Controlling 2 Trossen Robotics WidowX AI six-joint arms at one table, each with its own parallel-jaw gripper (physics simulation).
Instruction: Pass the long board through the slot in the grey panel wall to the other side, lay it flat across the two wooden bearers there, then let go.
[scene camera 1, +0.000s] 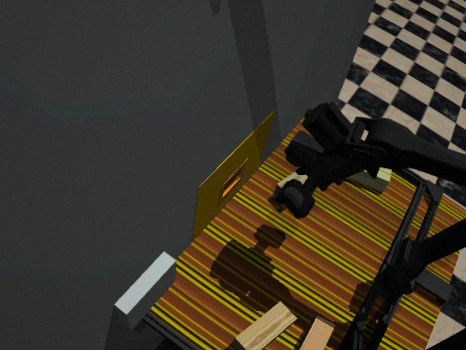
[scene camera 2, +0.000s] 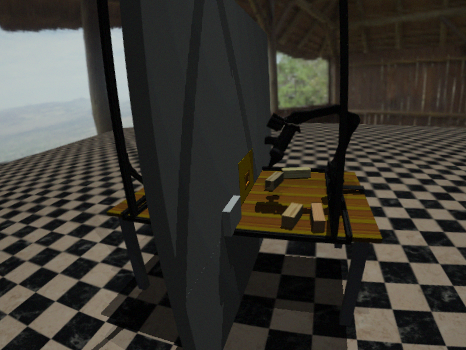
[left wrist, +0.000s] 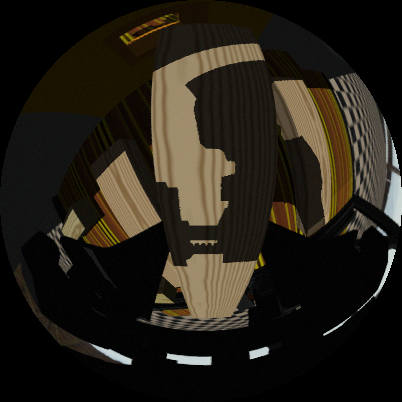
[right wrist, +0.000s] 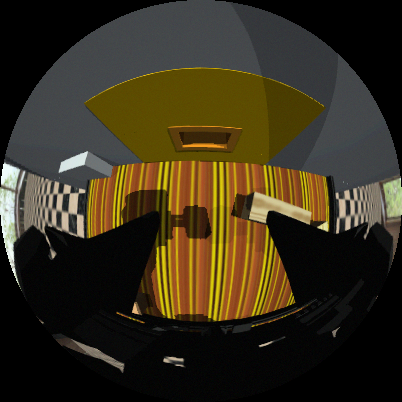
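Pixels of known places: left gripper, fingertip midpoint: (left wrist: 214, 222); right gripper, fingertip midpoint: (scene camera 2: 270, 164) (right wrist: 214, 216); left arm's base at its link origin: (left wrist: 261, 281); right arm's base at its link origin: (scene camera 1: 390, 286) (right wrist: 213, 333).
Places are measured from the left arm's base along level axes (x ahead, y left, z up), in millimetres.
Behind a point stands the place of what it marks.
Note:
The long board (left wrist: 176, 157) {z 87, x 293, y 11 mm}, pale wood with grain, runs up the middle of the left wrist view. My left gripper (left wrist: 214, 222) {z 63, x 239, y 16 mm} is shut on its near part. The slot (left wrist: 149, 31) (scene camera 1: 231, 182) {z 44, x 476, y -25 mm} (right wrist: 204, 144) {z 44, x 480, y -35 mm} sits in a yellow plate (scene camera 1: 212, 198) {z 88, x 483, y -115 mm} (scene camera 2: 245, 167) {z 130, x 481, y -51 mm} (right wrist: 202, 101) {z 144, x 483, y -38 mm} on the grey panel wall (scene camera 1: 145, 104) {z 482, x 482, y -306 mm} (scene camera 2: 197, 139) {z 375, x 482, y -556 mm}. In the left wrist view it lies up and left of the board's far end. My right gripper (scene camera 1: 295, 199) (scene camera 2: 274, 154) (right wrist: 214, 216) {z 142, x 598, y -28 mm} is open and empty. It hovers above the striped table (scene camera 1: 336, 243) {z -19, x 751, y 34 mm} (scene camera 2: 301, 194) {z -19, x 748, y 5 mm}, facing the slot. The board and left arm are hidden behind the wall in both scene views.
Two wooden blocks (scene camera 2: 292, 215) {z 28, x 728, y -307 mm} (scene camera 2: 318, 217) {z 25, x 827, y -305 mm} (scene camera 1: 266, 328) {z 28, x 725, y -259 mm} (scene camera 1: 316, 335) {z 25, x 817, y -213 mm} lie near the table's front edge. Two more (scene camera 2: 274, 180) {z 26, x 604, y 66 mm} (scene camera 2: 296, 172) {z 14, x 708, y 243 mm} lie at the back; one shows in the right wrist view (right wrist: 279, 209) {z 31, x 587, y 103 mm}. A light grey block (scene camera 1: 145, 282) {z 81, x 498, y -343 mm} (scene camera 2: 231, 212) {z 67, x 511, y -392 mm} (right wrist: 80, 161) {z 81, x 504, y -287 mm} juts from the wall.

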